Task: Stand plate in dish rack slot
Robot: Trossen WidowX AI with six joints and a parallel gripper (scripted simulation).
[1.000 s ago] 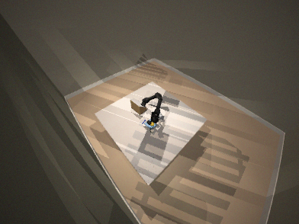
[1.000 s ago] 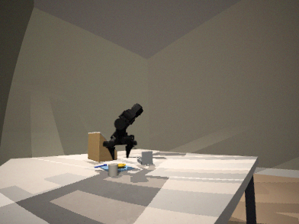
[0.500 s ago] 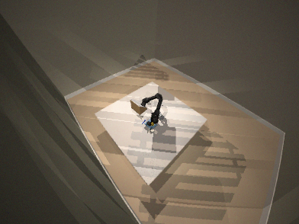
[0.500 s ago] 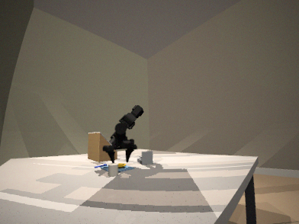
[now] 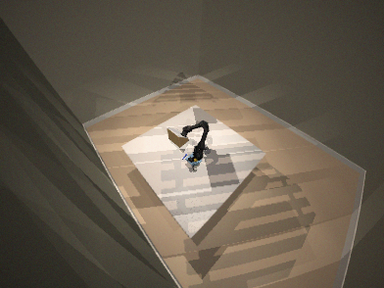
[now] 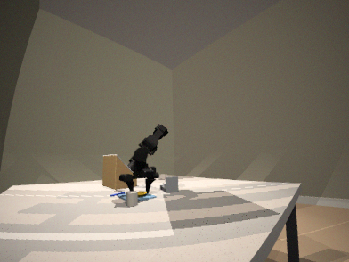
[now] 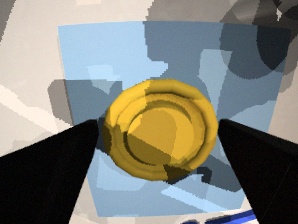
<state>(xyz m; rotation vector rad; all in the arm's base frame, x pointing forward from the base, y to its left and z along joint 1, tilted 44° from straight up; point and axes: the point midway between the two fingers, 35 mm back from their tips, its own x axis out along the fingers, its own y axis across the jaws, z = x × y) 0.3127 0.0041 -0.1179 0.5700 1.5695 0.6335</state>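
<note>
Now: the grey dish rack 20 cm to the left of my gripper tip, 3 cm behind it and 1 cm above it. From my gripper tip the other things lie so: blue spoon (12 cm behind, 6 cm to the right, 1 cm below); yellow plate (1 cm above).
</note>
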